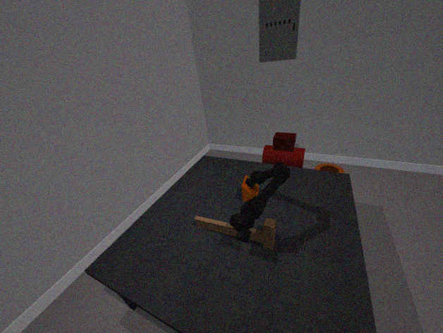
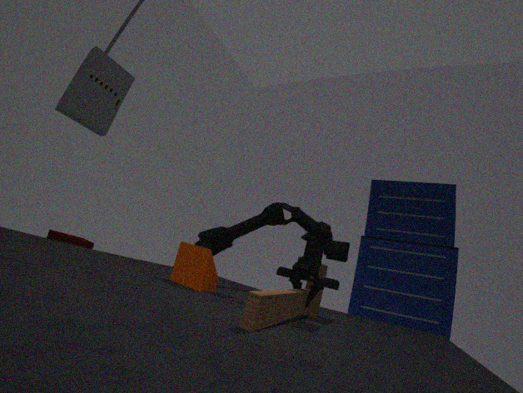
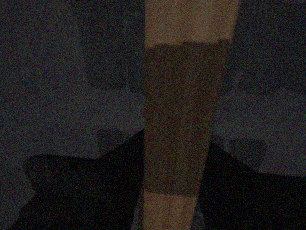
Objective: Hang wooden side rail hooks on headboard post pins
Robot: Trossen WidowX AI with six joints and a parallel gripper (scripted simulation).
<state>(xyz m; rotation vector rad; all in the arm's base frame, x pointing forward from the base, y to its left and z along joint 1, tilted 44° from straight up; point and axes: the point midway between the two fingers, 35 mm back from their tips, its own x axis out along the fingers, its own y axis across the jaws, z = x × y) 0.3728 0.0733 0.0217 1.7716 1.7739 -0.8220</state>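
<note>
Now: the headboard post 1 cm ahead of my gripper tip, 11 cm to the left of it and 4 cm above it.
</note>
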